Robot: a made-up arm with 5 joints.
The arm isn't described. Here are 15 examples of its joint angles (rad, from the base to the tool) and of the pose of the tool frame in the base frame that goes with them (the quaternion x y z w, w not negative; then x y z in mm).
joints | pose
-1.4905 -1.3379 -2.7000 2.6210 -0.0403 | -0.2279 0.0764 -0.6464 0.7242 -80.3 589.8 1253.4
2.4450 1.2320 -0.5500 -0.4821 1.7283 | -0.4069 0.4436 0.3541 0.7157 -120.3 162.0 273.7
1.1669 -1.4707 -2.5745 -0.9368 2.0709 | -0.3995 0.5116 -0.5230 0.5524 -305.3 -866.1 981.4
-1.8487 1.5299 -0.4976 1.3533 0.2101 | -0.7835 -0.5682 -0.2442 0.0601 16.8 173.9 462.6
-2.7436 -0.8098 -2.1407 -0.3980 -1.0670 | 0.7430 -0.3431 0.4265 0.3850 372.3 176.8 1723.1
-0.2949 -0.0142 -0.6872 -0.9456 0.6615 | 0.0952 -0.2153 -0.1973 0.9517 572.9 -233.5 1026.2
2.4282 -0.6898 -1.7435 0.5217 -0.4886 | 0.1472 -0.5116 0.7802 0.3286 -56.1 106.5 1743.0
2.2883 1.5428 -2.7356 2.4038 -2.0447 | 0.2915 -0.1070 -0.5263 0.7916 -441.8 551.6 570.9
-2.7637 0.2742 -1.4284 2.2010 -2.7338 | -0.0284 0.0889 0.1500 0.9843 -505.6 -190.0 913.6
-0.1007 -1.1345 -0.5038 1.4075 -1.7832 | -0.5947 0.2219 0.6253 0.4540 324.2 -69.0 1075.1
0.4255 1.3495 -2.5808 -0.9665 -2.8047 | 0.9620 0.2288 0.1485 0.0134 841.1 335.2 987.6
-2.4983 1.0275 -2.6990 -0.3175 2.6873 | 0.1743 -0.9012 -0.3696 0.1444 -705.9 -509.6 1284.5
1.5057 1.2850 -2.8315 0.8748 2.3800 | 0.3634 0.5905 -0.0135 0.7205 116.5 969.5 930.2
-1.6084 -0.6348 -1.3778 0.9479 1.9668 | 0.5014 -0.3960 -0.7239 0.2604 -42.0 -395.0 1475.7
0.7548 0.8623 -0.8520 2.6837 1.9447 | 0.6922 -0.4247 0.5761 0.0924 244.0 145.5 636.0
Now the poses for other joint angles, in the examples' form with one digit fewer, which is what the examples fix.
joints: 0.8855 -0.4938 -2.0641 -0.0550 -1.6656
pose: -0.570 -0.660 -0.123 0.473 43 -20 1818
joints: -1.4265 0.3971 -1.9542 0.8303 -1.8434
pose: -0.523 0.551 0.087 0.644 110 -848 1215
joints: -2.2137 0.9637 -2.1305 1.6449 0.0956
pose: 0.623 0.413 -0.528 0.404 -521 -646 727
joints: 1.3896 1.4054 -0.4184 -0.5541 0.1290
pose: -0.534 0.504 0.512 0.446 76 50 273
